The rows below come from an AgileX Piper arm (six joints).
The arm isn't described. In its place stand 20 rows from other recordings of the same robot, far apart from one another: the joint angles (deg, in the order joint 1, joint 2, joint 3, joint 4, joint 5, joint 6), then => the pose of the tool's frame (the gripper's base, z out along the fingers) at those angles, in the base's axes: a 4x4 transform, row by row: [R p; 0 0 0 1], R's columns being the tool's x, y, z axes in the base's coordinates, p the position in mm.
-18.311 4.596 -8.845 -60.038 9.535 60.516 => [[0.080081 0.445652 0.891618 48.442], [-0.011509 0.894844 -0.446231 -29.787], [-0.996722 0.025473 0.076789 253.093], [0 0 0 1]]
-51.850 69.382 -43.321 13.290 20.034 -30.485 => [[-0.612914 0.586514 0.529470 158.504], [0.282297 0.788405 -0.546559 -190.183], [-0.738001 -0.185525 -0.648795 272.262], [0 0 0 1]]
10.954 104.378 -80.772 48.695 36.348 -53.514 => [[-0.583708 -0.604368 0.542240 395.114], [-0.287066 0.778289 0.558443 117.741], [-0.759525 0.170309 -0.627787 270.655], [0 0 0 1]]
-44.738 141.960 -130.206 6.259 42.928 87.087 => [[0.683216 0.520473 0.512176 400.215], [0.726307 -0.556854 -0.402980 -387.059], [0.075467 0.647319 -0.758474 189.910], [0 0 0 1]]
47.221 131.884 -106.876 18.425 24.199 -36.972 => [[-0.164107 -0.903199 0.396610 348.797], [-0.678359 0.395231 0.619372 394.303], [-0.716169 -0.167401 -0.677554 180.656], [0 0 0 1]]
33.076 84.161 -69.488 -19.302 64.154 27.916 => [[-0.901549 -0.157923 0.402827 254.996], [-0.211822 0.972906 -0.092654 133.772], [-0.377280 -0.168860 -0.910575 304.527], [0 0 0 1]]
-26.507 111.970 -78.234 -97.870 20.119 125.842 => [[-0.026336 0.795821 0.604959 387.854], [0.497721 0.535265 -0.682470 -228.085], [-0.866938 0.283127 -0.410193 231.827], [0 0 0 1]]
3.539 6.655 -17.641 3.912 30.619 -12.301 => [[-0.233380 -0.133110 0.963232 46.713], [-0.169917 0.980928 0.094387 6.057], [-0.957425 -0.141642 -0.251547 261.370], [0 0 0 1]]
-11.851 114.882 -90.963 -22.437 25.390 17.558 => [[-0.677928 0.286549 0.676981 451.299], [0.091266 0.946584 -0.309272 -109.917], [-0.729441 -0.147879 -0.667868 241.645], [0 0 0 1]]
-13.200 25.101 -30.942 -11.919 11.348 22.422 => [[0.045301 0.263906 0.963484 90.397], [0.180442 0.946448 -0.267724 -25.001], [-0.982542 0.185981 -0.004745 346.076], [0 0 0 1]]
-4.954 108.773 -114.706 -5.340 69.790 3.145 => [[-0.848803 0.150355 0.506879 414.224], [0.096181 0.986626 -0.131600 -43.882], [-0.519887 -0.062950 -0.851913 369.554], [0 0 0 1]]
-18.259 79.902 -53.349 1.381 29.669 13.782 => [[-0.635969 0.487163 0.598511 272.687], [0.482025 0.856425 -0.184902 -88.823], [-0.602657 0.170906 -0.779484 265.181], [0 0 0 1]]
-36.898 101.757 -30.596 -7.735 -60.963 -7.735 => [[-0.174327 0.477356 0.861244 251.740], [-0.116837 0.858430 -0.499446 -175.608], [-0.977732 -0.187692 -0.093875 162.587], [0 0 0 1]]
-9.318 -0.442 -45.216 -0.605 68.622 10.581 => [[-0.268651 0.223087 0.937048 -53.590], [0.226316 0.960197 -0.163714 7.886], [-0.936273 0.168087 -0.308446 339.220], [0 0 0 1]]
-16.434 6.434 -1.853 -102.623 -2.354 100.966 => [[-0.008768 0.244088 0.969713 63.582], [-0.027725 0.969318 -0.244240 -14.952], [-0.999577 -0.029027 -0.001732 216.663], [0 0 0 1]]
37.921 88.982 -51.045 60.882 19.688 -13.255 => [[-0.917798 -0.138438 0.372132 235.800], [0.158467 0.731644 0.663012 217.656], [-0.364054 0.667482 -0.649564 229.033], [0 0 0 1]]
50.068 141.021 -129.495 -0.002 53.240 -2.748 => [[-0.517170 -0.792516 0.323193 347.427], [-0.692552 0.609372 0.386053 415.043], [-0.502898 -0.024173 -0.864008 185.324], [0 0 0 1]]
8.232 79.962 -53.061 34.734 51.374 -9.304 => [[-0.960091 -0.063353 0.272420 252.075], [0.081498 0.868373 0.489169 77.396], [-0.267552 0.491848 -0.828554 259.263], [0 0 0 1]]
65.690 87.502 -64.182 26.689 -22.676 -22.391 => [[-0.020536 -0.826221 0.562972 162.884], [0.058607 0.561128 0.825652 322.305], [-0.998070 0.049950 0.036899 352.212], [0 0 0 1]]
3.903 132.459 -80.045 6.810 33.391 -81.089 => [[-0.172214 -0.972343 0.157773 418.404], [-0.979619 0.185863 0.076175 34.498], [-0.103392 -0.141439 -0.984533 45.931], [0 0 0 1]]
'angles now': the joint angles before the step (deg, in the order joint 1, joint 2, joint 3, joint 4, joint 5, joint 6). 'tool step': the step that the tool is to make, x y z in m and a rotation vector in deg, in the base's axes. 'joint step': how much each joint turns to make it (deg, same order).
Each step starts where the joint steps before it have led.
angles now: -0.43 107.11 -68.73 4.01 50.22 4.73
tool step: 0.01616 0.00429 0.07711 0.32 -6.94 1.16
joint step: 0.58 -4.20 -12.12 0.06 9.41 -0.01
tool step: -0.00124 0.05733 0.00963 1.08 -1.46 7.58
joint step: 8.71 0.00 -2.07 0.74 0.46 1.00
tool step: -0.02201 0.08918 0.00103 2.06 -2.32 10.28
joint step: 14.02 0.06 0.01 0.43 -3.13 3.52
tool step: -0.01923 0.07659 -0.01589 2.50 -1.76 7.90
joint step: 11.29 4.05 -1.80 0.54 -5.24 2.93
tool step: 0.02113 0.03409 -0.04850 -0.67 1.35 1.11
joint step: 2.18 10.47 -5.37 0.11 -3.69 0.73
